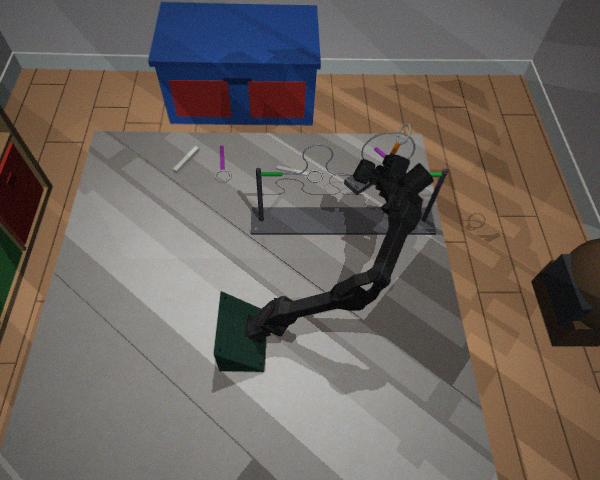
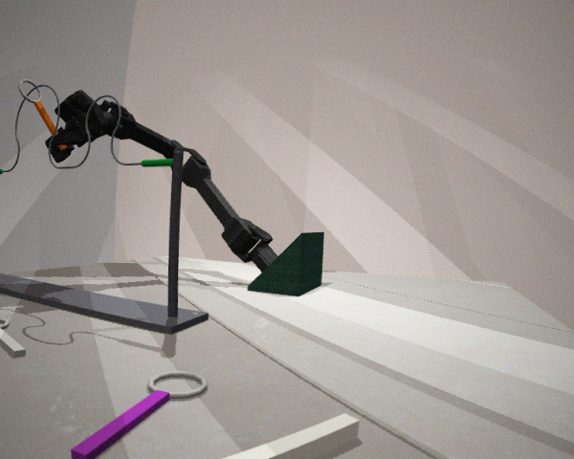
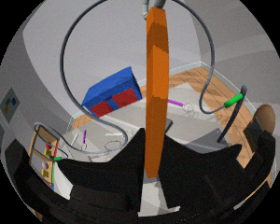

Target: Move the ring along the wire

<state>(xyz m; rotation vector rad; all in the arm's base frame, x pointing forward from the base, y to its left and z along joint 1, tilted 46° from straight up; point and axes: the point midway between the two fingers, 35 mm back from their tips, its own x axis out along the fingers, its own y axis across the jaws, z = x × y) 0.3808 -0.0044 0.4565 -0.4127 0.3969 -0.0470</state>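
Now: gripper tip 1 cm short of the ring with orange handle, 3 cm to the left of it and 8 cm below it. Also, from my gripper tip: white-handled ring (22 cm ahead, 23 cm to the left, 31 cm below); grey box (20 cm ahead, 2 cm to the left, 30 cm below); purple-handled ring (21 cm ahead, 54 cm to the left, 31 cm below).
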